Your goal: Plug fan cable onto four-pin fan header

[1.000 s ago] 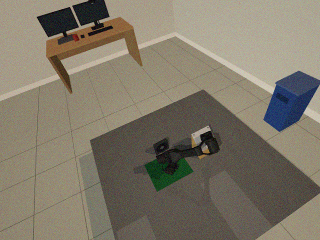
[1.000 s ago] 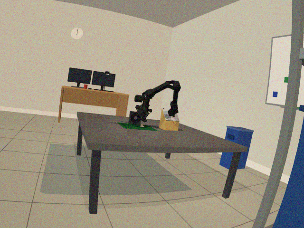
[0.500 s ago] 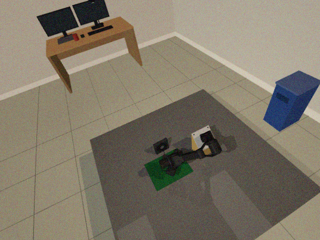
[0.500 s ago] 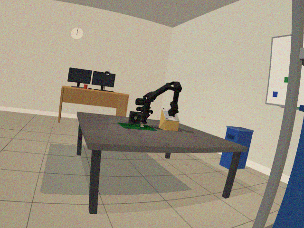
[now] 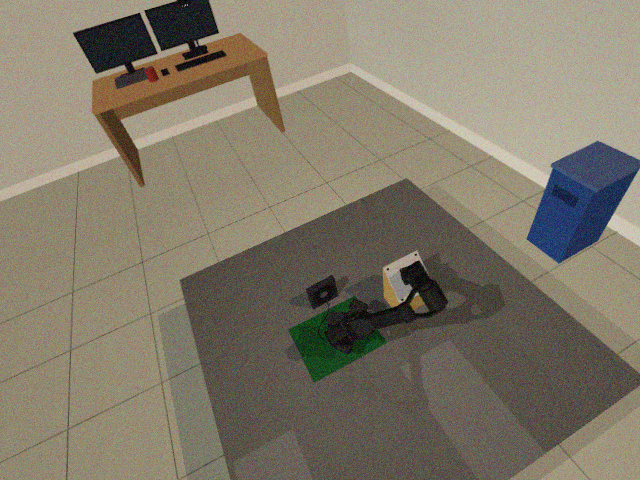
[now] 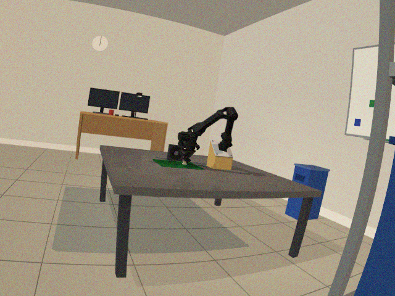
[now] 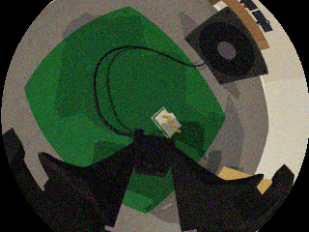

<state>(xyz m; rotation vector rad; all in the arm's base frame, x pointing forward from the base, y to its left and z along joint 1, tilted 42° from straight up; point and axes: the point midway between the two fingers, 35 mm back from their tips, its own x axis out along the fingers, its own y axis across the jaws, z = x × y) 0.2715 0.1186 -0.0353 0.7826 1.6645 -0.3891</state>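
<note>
Now: gripper tip 40 mm to the left of the white four-pin fan header and 40 mm above it. Round my gripper tip: black fan: 30 mm ahead, 180 mm to the right, 10 mm above; then green board: 50 mm ahead, 20 mm to the right, 60 mm below; then dark fan plug: 10 mm behind, 10 mm to the left.
</note>
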